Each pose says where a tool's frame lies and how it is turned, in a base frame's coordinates. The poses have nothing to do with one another.
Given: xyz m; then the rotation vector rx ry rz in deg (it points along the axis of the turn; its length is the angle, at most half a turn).
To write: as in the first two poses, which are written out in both.
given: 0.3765 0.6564 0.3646 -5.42 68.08 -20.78
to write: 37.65 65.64 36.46 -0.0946 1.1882 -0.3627
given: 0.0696 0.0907 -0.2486 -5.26 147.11 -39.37
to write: 6.96 9.07 -24.86 -0.0918 2.5676 -0.6871
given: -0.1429 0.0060 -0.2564 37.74 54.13 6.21
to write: -14.29 0.60 -25.64 0.6587 0.9447 0.1084
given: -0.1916 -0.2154 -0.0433 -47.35 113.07 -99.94
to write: -19.16 -21.54 -4.33 -0.8264 1.9734 -1.7443
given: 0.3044 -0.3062 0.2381 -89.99 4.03 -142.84
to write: 30.44 -30.62 23.81 -1.5706 0.0703 -2.4930
